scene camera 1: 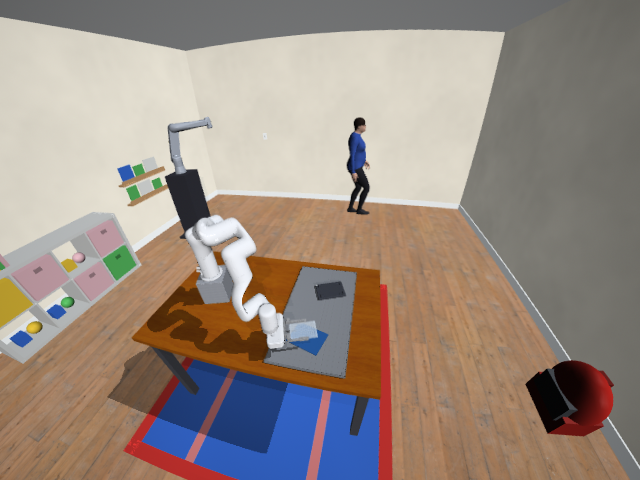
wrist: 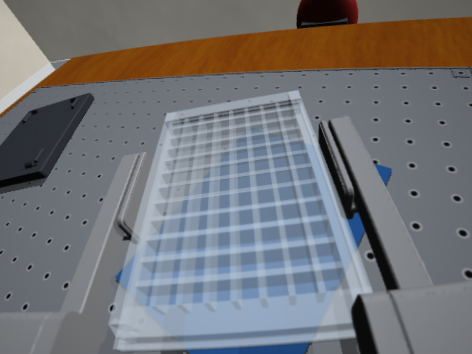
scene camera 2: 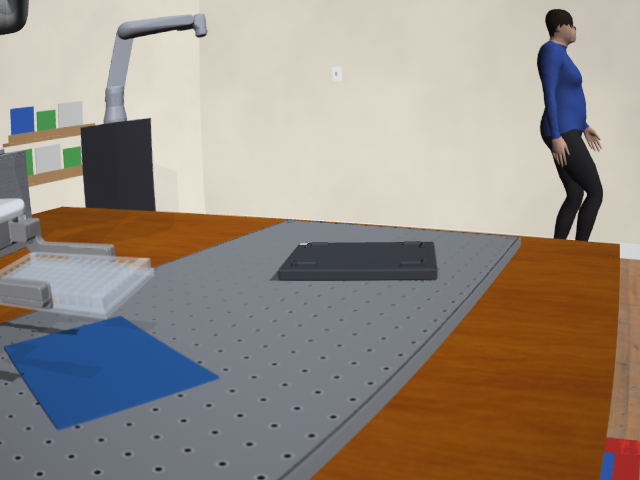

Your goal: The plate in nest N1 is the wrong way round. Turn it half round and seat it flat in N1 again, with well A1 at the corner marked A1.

Path:
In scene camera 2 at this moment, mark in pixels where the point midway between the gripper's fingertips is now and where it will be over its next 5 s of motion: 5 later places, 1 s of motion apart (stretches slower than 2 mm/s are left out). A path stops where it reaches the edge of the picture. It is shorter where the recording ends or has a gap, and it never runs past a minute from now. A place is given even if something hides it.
The gripper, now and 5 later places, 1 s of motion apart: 82, 276; 249, 242; 380, 216; 382, 234; 382, 243; 383, 217

